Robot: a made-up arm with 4 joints.
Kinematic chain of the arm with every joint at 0, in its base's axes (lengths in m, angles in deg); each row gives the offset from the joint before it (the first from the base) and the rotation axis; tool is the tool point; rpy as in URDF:
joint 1: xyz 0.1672 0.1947 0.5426 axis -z
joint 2: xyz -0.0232 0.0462 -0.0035 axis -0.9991 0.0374 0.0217
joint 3: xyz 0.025 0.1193 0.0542 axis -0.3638 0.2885 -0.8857
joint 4: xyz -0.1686 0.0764 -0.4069 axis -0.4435 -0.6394 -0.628
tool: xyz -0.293 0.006 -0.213 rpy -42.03 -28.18 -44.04
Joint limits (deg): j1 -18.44..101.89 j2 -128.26..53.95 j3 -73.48..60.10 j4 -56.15..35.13
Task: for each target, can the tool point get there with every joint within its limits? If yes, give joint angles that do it. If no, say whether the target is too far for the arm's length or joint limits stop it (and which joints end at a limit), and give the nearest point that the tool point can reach.
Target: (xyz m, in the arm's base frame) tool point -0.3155 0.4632 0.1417
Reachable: yes | joints 7.98 -5.96 3.79 -44.11
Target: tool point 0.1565 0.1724 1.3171
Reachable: no: joint limits stop it (at a limit: joint 1, joint 2, joint 3) | nearest point -0.3157 0.2301 1.1774 | short by 0.496 m
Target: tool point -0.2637 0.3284 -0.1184
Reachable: yes | joints -4.25 12.87 22.59 26.52
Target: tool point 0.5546 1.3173 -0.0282
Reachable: no: too far | nearest point 0.4155 0.9144 0.1855 | short by 0.477 m
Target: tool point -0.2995 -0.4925 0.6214
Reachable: no: joint limits stop it (at a limit: joint 1, joint 2, joint 4) | nearest point -0.1428 -0.2499 0.3154 | short by 0.421 m
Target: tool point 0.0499 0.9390 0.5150
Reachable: yes | joints 17.76 -81.22 -36.59 -12.15
